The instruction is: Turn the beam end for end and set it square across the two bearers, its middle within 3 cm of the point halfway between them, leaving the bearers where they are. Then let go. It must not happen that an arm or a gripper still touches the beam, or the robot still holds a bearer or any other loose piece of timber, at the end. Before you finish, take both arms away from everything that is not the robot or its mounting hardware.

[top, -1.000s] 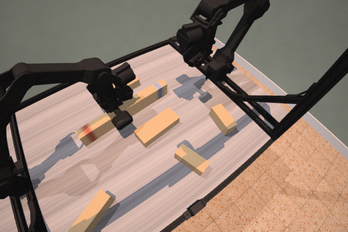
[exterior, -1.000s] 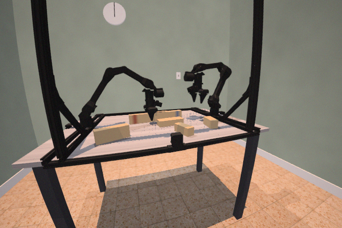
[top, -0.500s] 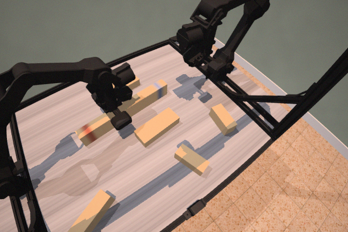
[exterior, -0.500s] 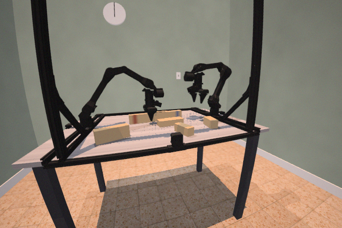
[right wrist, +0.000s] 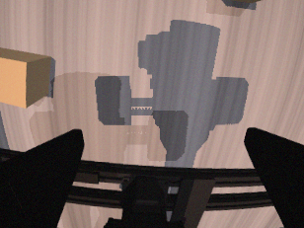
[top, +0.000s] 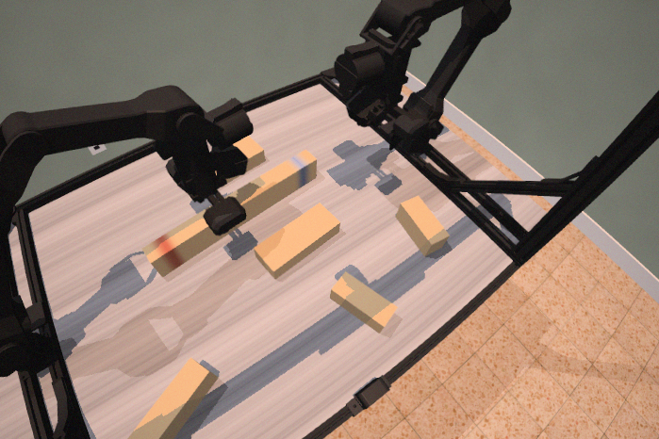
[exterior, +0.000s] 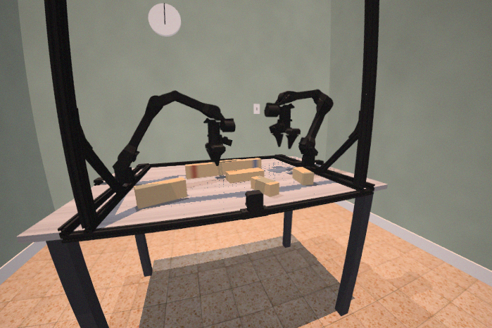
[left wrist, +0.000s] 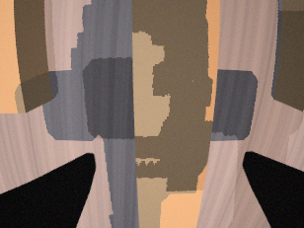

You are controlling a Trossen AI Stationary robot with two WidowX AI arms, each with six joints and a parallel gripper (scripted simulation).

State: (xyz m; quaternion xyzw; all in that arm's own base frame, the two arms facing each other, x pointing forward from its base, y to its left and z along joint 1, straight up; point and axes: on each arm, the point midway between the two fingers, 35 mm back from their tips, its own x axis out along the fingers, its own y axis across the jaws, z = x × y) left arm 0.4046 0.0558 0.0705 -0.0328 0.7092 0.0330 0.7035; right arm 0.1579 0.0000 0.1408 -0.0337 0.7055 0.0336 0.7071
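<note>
Right now the beam is 300 mm to the left of my right hand, 130 mm below it and 60 mm ahead of it.
</note>
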